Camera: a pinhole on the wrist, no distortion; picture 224 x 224 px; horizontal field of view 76.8 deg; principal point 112.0 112.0 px. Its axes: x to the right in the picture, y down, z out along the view. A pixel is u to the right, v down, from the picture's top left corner.
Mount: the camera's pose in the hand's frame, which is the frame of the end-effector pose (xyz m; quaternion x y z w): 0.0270 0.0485 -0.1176 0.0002 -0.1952 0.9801 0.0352
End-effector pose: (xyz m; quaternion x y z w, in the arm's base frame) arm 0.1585 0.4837 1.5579 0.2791 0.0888 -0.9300 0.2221
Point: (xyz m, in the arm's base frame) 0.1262 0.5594 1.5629
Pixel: 135.2 182.7
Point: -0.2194 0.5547 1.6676
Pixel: 54.8 148.1
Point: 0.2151 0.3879 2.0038
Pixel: 206.6 44.9
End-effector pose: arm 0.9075 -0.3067 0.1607 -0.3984 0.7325 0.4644 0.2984
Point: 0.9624 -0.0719 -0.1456
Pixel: 75.5 105.0
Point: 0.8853 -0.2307 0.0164
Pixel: 67.6 95.3
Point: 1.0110 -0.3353 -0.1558
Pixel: 20.8 186.7
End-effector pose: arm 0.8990 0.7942 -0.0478 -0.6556 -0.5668 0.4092 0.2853
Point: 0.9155 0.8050 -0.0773
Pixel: 124.5 77.5
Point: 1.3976 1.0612 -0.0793
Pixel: behind the camera
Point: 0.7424 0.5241 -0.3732
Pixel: outside the picture
